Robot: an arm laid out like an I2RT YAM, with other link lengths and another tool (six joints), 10 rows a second.
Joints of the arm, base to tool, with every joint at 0 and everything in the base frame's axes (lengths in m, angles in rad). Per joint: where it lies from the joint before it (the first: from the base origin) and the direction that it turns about. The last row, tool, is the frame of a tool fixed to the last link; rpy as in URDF.
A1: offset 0 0 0.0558 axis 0 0 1
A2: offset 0.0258 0.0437 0.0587 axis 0 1 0
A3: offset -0.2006 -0.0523 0 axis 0 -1 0
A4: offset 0.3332 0.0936 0.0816 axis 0 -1 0
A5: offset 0.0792 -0.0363 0.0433 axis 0 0 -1
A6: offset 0.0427 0 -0.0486 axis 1 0 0
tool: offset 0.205 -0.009 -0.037 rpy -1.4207 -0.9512 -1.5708
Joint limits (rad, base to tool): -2.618..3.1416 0..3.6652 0..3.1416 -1.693..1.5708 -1.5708..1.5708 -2.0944..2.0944
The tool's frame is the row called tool.
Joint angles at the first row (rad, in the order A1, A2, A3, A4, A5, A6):
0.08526 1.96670 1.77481 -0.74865 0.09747 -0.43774
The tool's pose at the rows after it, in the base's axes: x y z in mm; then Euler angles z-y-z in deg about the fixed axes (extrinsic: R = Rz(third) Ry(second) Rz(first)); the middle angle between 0 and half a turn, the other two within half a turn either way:
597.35, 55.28, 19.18, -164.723, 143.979, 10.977
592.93, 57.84, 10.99, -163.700, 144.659, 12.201
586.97, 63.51, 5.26, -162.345, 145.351, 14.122
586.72, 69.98, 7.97, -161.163, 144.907, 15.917
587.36, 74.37, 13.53, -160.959, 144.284, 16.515
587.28, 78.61, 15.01, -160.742, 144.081, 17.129
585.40, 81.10, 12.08, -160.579, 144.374, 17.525
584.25, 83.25, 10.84, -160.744, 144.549, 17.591
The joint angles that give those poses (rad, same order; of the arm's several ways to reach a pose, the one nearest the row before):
0.08602 1.96671 1.74659 -0.75169 0.08564 -0.43813
0.08641 1.96248 1.72442 -0.74672 0.07458 -0.43849
0.09060 1.95298 1.70349 -0.74903 0.05931 -0.44042
0.09478 1.94418 1.69964 -0.74824 0.04290 -0.44196
0.10014 1.93388 1.69927 -0.74788 0.03834 -0.44155
0.10585 1.93122 1.69929 -0.74750 0.03489 -0.44158
0.11006 1.93119 1.69314 -0.74672 0.03414 -0.44155
0.11501 1.93121 1.69050 -0.74674 0.03681 -0.44157

